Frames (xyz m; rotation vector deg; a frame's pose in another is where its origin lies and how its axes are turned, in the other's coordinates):
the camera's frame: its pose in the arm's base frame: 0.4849 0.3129 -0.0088 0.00 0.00 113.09
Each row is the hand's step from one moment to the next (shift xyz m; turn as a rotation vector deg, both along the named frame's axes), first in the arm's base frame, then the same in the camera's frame.
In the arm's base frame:
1: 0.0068 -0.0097 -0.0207 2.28 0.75 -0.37
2: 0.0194 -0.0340 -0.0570 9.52 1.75 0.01
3: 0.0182 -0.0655 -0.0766 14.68 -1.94 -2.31
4: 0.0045 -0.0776 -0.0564 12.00 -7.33 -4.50
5: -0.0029 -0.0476 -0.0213 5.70 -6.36 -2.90
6: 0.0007 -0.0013 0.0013 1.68 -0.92 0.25
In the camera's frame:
1: -0.0116 -0.0025 -0.0207 -0.20 -2.39 -0.37
2: -0.0389 -0.0045 -0.0570 -2.12 -9.44 0.01
3: -0.0674 0.0089 -0.0766 -7.54 -12.74 -2.31
4: -0.0731 0.0263 -0.0564 -11.45 -8.16 -4.50
5: -0.0426 0.0213 -0.0213 -8.09 -2.75 -2.90
6: -0.0015 -0.0001 0.0013 -1.51 -1.18 0.25

